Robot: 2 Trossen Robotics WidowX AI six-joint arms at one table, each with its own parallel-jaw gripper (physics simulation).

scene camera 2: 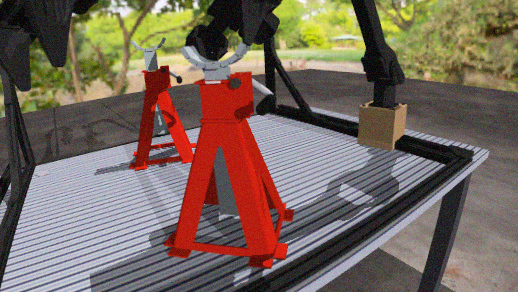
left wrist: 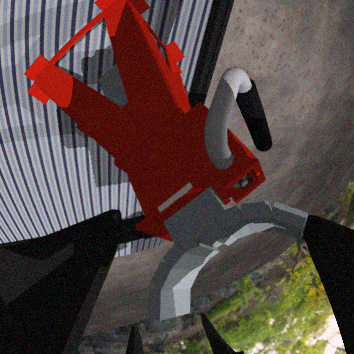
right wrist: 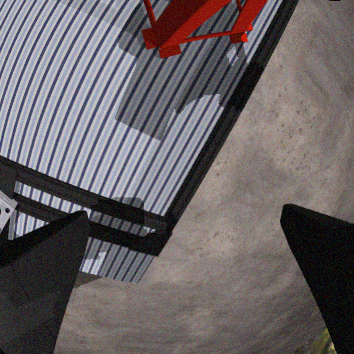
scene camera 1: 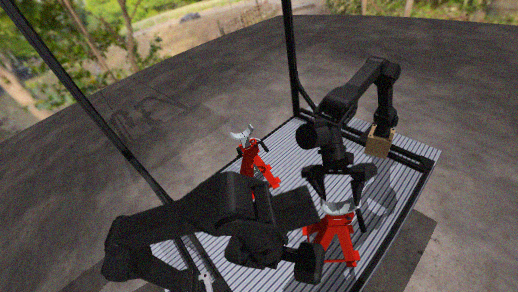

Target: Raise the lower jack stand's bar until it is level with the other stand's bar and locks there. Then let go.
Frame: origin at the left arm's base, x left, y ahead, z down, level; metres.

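Seen in the pictures: left gripper, fingertip midpoint: (scene camera 2: 226,62) (left wrist: 218,224) (scene camera 1: 339,203); right gripper, fingertip midpoint: (scene camera 2: 40,80) (left wrist: 166,320) (right wrist: 187,219) (scene camera 1: 283,272); left arm's base at its link origin: (scene camera 2: 383,105) (scene camera 1: 381,132).
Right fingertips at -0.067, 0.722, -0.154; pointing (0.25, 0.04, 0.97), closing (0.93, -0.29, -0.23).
Note:
Offsets run from my right fingertips to a thing's top centre, as dx, dy, dz. "spot": to the spot under its first point. Level surfaces: height alone.
The near red jack stand (scene camera 1: 334,223) (scene camera 2: 225,102) (left wrist: 160,135) (right wrist: 200,17) stands upright; its grey bar with curved saddle @[+0.036, -0.199, -0.016] (scene camera 1: 338,209) (scene camera 2: 216,71) (left wrist: 195,222) sticks out a short way. Its lever @[+0.070, -0.216, +0.023] (scene camera 2: 266,104) (left wrist: 255,120) angles outward. The far red stand (scene camera 1: 248,159) (scene camera 2: 156,82) has a longer stretch of bar @[spot: -0.343, -0.295, +0.006] (scene camera 2: 151,60) showing under its saddle. My left gripper (scene camera 1: 341,196) (left wrist: 218,224) is open and empty, fingers on either side of the near saddle; one fingertip overlaps a saddle end in the left wrist view, contact unclear. My right gripper (scene camera 2: 41,76) (right wrist: 187,219) is open and empty, away from both stands.
A tan block (scene camera 1: 378,142) (scene camera 2: 382,125) sits under the left arm's base. Black frame rails (scene camera 1: 400,150) (scene camera 2: 425,147) (right wrist: 220,135) run along the edges of the ribbed table @[dz +0.259] (scene camera 1: 425,150) (scene camera 2: 60,210). A black post (scene camera 1: 289,55) rises behind the left arm.

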